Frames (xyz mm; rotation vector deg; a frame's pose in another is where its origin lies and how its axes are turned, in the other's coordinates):
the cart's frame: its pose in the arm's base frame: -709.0 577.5 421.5 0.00 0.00 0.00
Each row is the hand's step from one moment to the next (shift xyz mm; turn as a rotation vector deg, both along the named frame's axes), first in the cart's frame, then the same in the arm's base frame.
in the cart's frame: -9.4 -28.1 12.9 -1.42 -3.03 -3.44
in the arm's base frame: -9.4 -28.1 12.9 -1.42 -3.03 -3.44
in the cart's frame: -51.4 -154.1 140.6 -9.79 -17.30 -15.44
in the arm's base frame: -51.4 -154.1 140.6 -9.79 -17.30 -15.44
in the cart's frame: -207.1 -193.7 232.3 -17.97 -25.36 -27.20
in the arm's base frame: -207.1 -193.7 232.3 -17.97 -25.36 -27.20
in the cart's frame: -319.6 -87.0 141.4 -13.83 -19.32 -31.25
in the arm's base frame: -319.6 -87.0 141.4 -13.83 -19.32 -31.25
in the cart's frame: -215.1 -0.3 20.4 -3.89 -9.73 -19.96
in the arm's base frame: -215.1 -0.3 20.4 -3.89 -9.73 -19.96
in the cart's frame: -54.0 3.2 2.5 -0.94 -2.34 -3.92
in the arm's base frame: -54.0 3.2 2.5 -0.94 -2.34 -3.92
